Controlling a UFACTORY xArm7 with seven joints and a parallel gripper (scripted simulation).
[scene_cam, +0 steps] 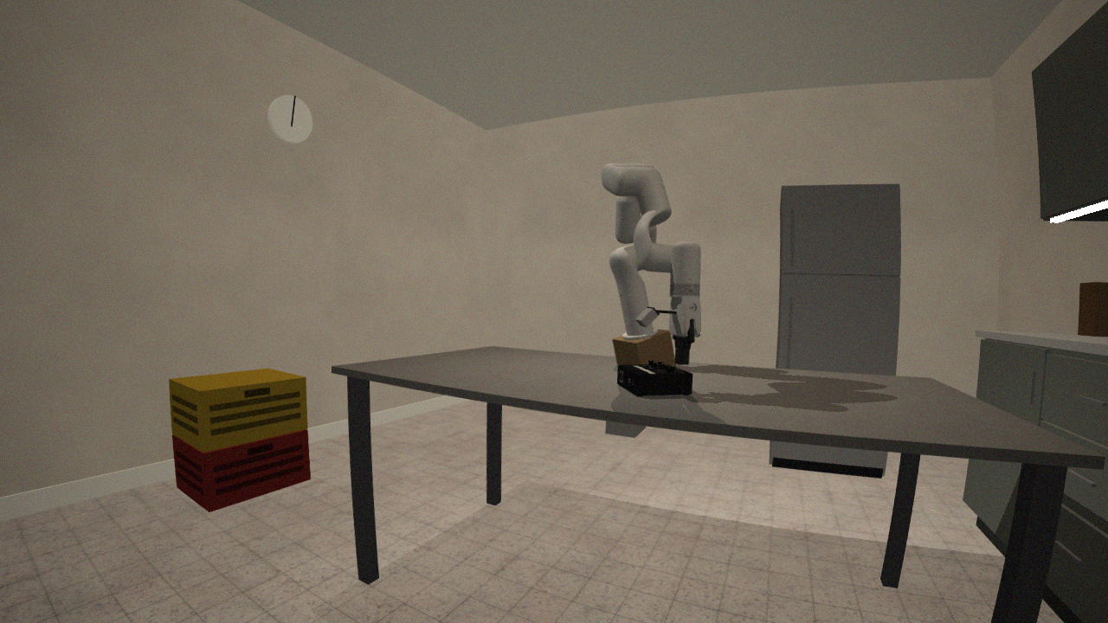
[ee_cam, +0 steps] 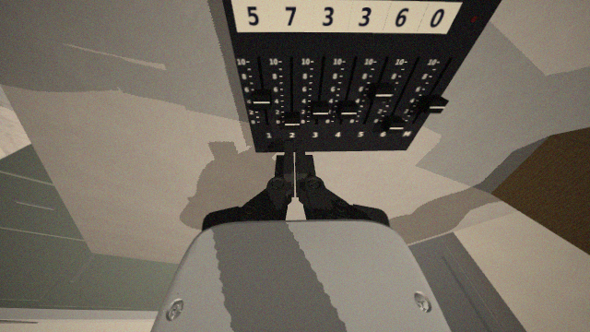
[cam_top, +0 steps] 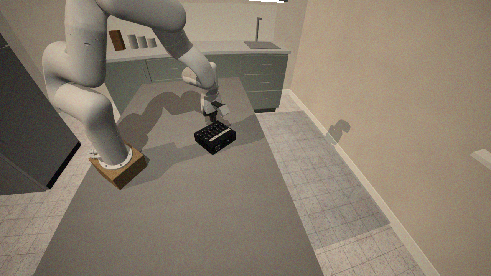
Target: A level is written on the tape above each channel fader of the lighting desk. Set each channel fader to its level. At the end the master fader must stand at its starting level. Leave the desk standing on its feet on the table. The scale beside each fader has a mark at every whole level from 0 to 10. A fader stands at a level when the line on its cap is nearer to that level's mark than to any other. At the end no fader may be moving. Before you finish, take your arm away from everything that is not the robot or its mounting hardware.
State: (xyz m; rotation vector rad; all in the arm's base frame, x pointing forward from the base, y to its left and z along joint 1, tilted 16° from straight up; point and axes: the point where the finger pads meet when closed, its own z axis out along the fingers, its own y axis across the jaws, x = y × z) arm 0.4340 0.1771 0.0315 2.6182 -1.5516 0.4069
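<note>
Right now the channel 2 fader cap is 30 mm below my hand, 20 mm to the right of it and 10 mm ahead of it. The rest, counted from my hand: channel 4 fader cap: 50 mm to the right, 30 mm below, 20 mm behind; channel 3 fader cap: 40 mm to the right, 30 mm below; channel 1 fader cap: 40 mm ahead, 30 mm to the right, 30 mm below.
</note>
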